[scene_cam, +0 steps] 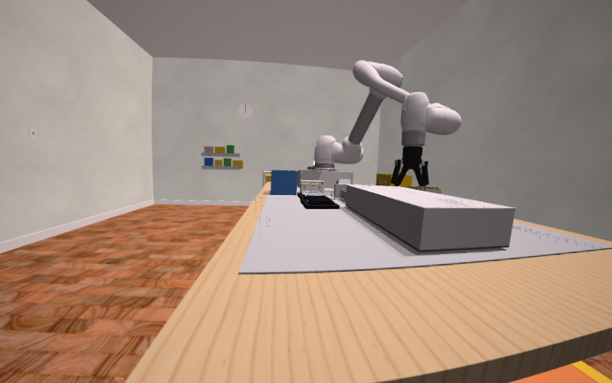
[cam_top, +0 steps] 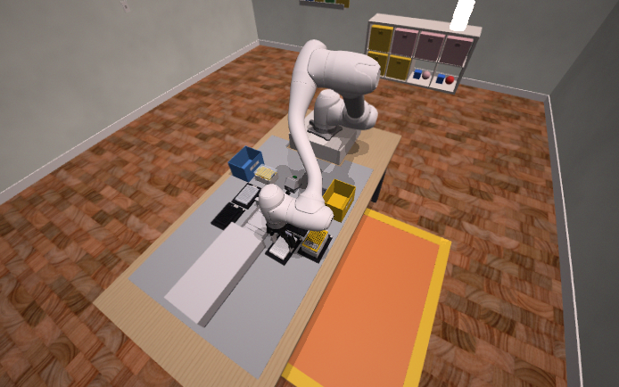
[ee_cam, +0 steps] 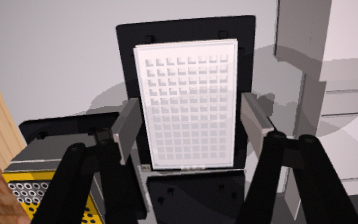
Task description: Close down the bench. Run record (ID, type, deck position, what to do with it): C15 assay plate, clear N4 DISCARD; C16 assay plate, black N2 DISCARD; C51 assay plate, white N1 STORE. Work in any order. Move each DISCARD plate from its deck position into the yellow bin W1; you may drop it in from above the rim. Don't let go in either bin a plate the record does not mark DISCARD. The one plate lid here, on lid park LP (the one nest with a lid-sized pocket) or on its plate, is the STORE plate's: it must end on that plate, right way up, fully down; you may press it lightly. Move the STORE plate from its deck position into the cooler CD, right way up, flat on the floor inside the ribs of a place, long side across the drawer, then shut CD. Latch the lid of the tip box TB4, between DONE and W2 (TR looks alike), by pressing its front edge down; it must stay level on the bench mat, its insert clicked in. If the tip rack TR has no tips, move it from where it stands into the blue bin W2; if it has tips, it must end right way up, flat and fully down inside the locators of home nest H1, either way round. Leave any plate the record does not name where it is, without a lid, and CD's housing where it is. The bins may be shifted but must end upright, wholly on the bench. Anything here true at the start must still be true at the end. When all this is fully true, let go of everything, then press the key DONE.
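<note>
The plate lid lies 2 cm below my hand. Also, from my hand: yellow tip rack: 11 cm behind, 12 cm to the left, 1 cm above; white plate: 2 cm below; black nest N3: 18 cm behind, 2 cm to the right, 4 cm below.
</note>
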